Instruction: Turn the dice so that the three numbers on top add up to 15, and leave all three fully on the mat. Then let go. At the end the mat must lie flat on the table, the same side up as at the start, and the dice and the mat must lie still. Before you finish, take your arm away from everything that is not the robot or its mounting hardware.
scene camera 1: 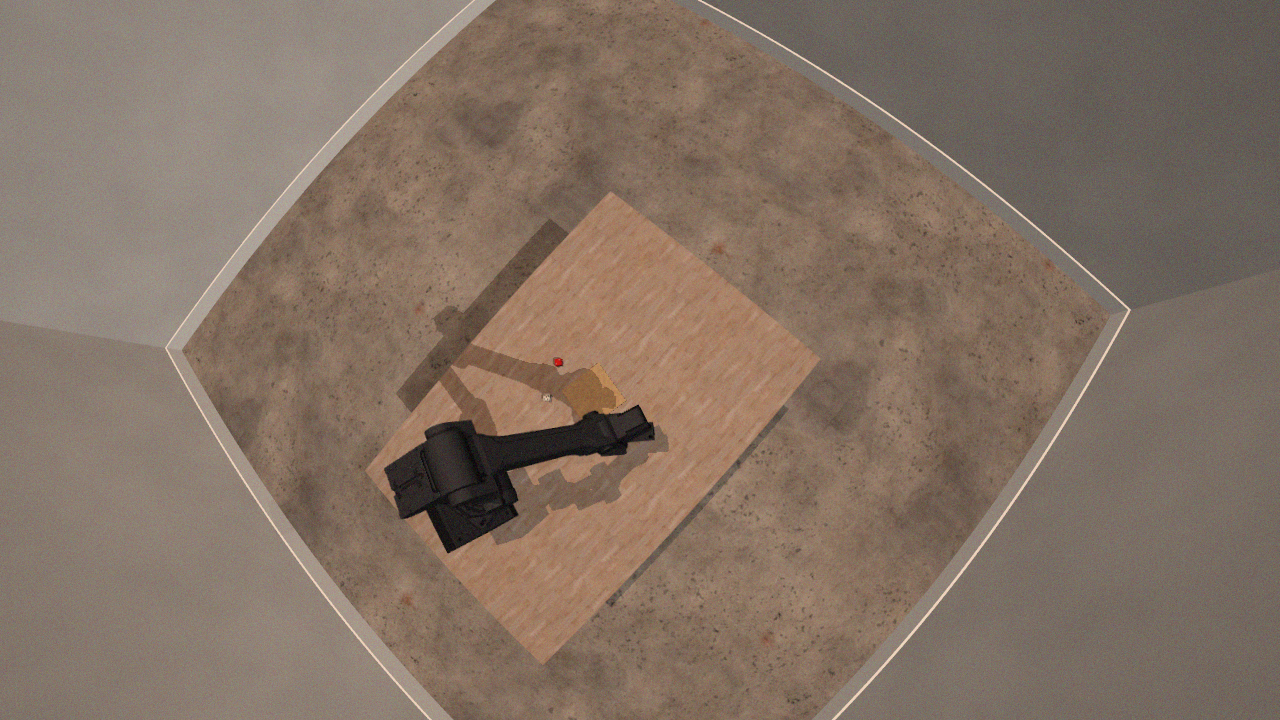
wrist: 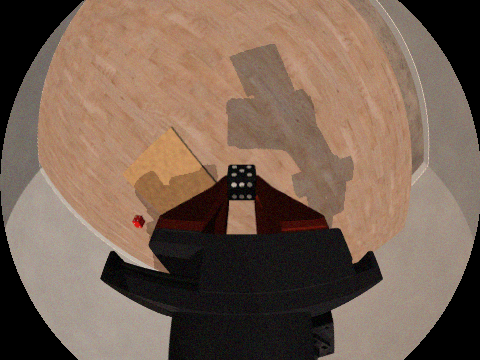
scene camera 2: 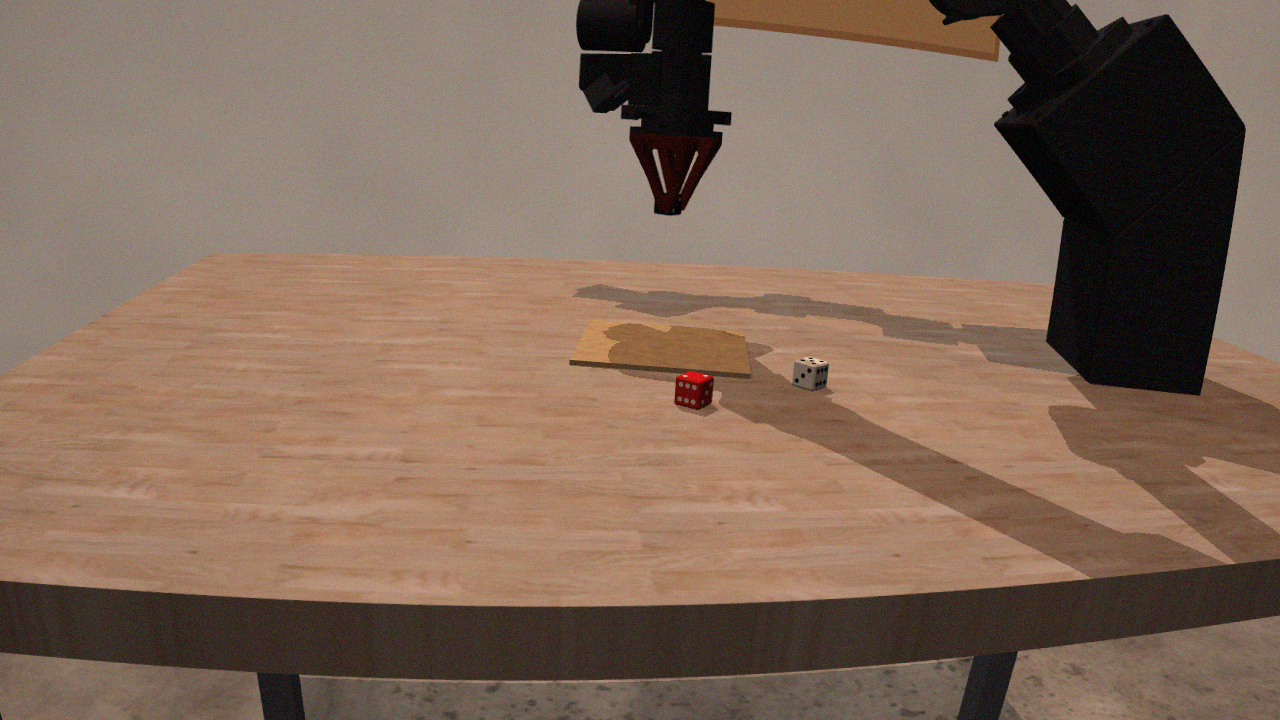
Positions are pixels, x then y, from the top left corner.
Labels:
tan mat: scene camera 1; wrist 167, 173; scene camera 2
same spot on tan mat: (scene camera 2: 611, 344) = (scene camera 1: 602, 383)

